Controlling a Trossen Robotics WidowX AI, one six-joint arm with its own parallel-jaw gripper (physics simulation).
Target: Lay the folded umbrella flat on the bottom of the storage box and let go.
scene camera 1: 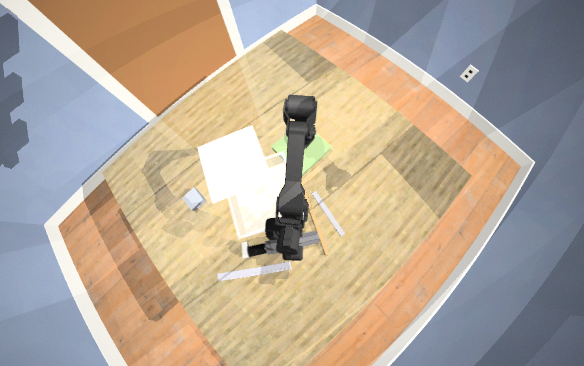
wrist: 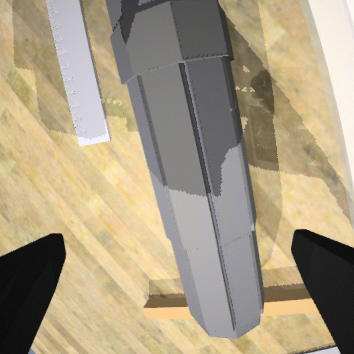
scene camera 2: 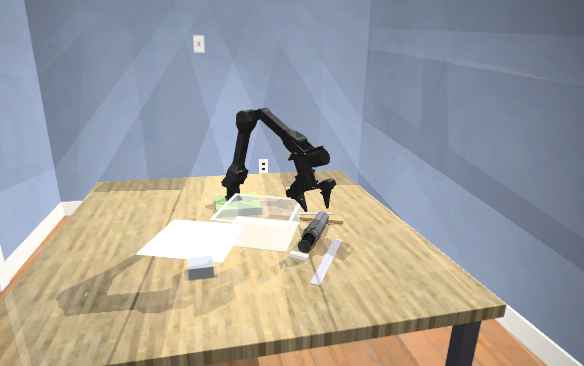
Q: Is my gripper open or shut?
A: Open.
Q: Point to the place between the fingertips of my gripper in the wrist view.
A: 179,243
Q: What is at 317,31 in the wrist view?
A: A storage box.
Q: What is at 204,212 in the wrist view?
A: A folded umbrella.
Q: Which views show the storage box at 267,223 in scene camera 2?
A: Scene camera 1, the wrist view and scene camera 2: all of them.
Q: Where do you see a thin wooden stick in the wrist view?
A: At 297,300
